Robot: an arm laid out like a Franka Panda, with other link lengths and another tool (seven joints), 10 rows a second.
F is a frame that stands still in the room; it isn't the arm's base.
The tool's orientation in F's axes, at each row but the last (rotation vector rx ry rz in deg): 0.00, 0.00, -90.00; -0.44, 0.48, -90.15; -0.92, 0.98, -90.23; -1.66, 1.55, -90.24; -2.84, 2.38, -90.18; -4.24, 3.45, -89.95; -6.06, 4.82, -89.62
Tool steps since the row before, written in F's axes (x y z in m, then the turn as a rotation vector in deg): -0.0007, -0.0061, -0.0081, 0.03, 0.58, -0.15; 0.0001, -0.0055, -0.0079, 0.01, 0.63, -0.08; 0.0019, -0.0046, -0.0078, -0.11, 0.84, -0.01; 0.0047, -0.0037, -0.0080, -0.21, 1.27, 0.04; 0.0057, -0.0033, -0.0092, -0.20, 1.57, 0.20; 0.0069, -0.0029, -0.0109, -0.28, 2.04, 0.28; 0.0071, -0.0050, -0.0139, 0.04, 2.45, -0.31
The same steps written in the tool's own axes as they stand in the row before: 0.0061, -0.0007, -0.0081, -0.58, 0.03, -0.15; 0.0055, 0.0002, -0.0079, -0.63, 0.01, -0.08; 0.0046, 0.0021, -0.0078, -0.84, -0.11, -0.01; 0.0037, 0.0050, -0.0078, -1.27, -0.22, 0.03; 0.0032, 0.0062, -0.0089, -1.57, -0.22, 0.20; 0.0028, 0.0078, -0.0103, -2.04, -0.30, 0.27; 0.0049, 0.0087, -0.0130, -2.45, 0.09, -0.27
